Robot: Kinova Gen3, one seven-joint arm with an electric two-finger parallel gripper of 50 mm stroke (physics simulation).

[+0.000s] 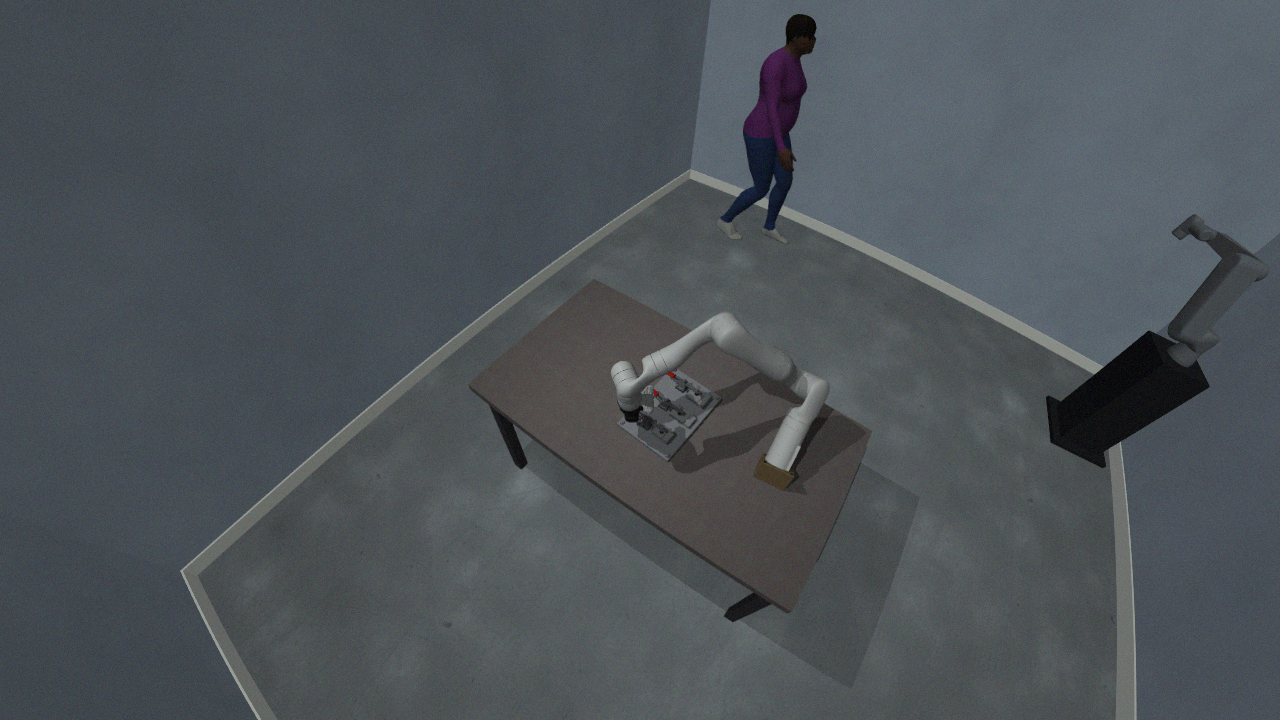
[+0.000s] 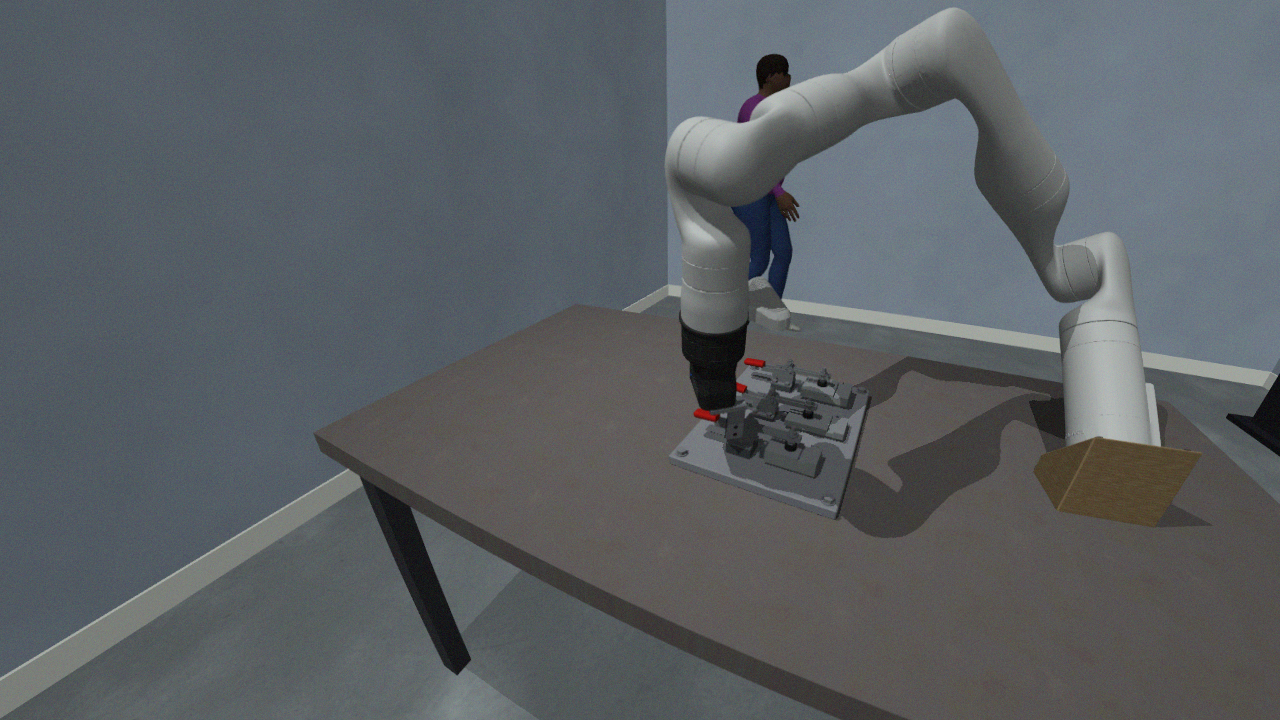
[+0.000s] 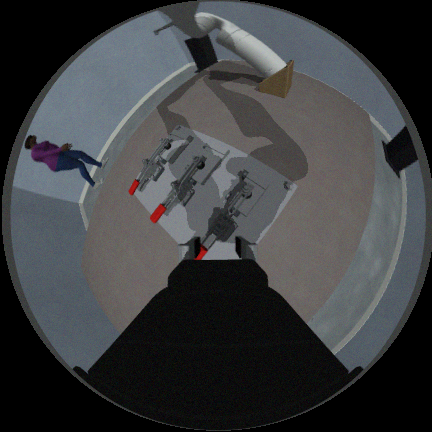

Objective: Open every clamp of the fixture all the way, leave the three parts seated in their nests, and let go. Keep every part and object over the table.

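Pixels of known places: gripper, fingertip midpoint: (image 1: 640, 417) (image 2: 727, 421) (image 3: 217, 243); arm's base, origin of the base link: (image 1: 776, 463) (image 2: 1107, 453) (image 3: 275, 70).
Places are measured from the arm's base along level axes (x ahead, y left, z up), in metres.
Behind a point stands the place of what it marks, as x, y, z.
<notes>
The fixture's grey base plate (image 1: 661, 451) {0.379, 0.132, -0.056} (image 2: 769, 484) {0.429, 0.129, -0.056} (image 3: 279, 207) {0.400, 0.138, -0.056} lies on the table and bears three toggle clamps in a row. The near clamp (image 2: 741, 431) (image 3: 222, 223) {0.471, 0.072, 0.003}, middle clamp (image 2: 768, 404) {0.457, -0.032, -0.030} (image 3: 185, 191) {0.454, -0.032, -0.039} and far clamp (image 2: 785, 376) {0.442, -0.141, -0.029} (image 3: 153, 167) {0.439, -0.141, -0.031} have red handles pointing outward. Their arms lie low, with black tips over the near part (image 2: 796, 459) {0.401, 0.097, -0.031}, middle part (image 2: 825, 427) {0.366, -0.010, -0.040} and far part (image 2: 832, 394) {0.358, -0.112, -0.035}, which look seated. My gripper (image 2: 725, 419) {0.500, 0.078, -0.005} (image 3: 217, 243) {0.500, 0.078, -0.005} is open and empty-gripped at the near clamp's handle end; the near red handle (image 2: 705, 414) {0.536, 0.063, -0.010} (image 3: 201, 253) {0.528, 0.063, -0.010} shows beside one finger, partly hidden.
The brown table (image 1: 554, 358) {0.959, -0.014, -0.071} (image 2: 537, 483) {0.727, 0.225, -0.071} carries the fixture and my arm's base on a wooden block (image 1: 773, 473) {-0.001, 0.046, 0.009} (image 2: 1126, 481) {-0.004, 0.046, -0.009} (image 3: 280, 85) {0.055, 0.030, -0.029}. A person (image 1: 774, 107) (image 2: 763, 223) (image 3: 50, 155) is beyond the table. Another arm on a black pedestal (image 1: 1123, 398) stands apart at the right.
</notes>
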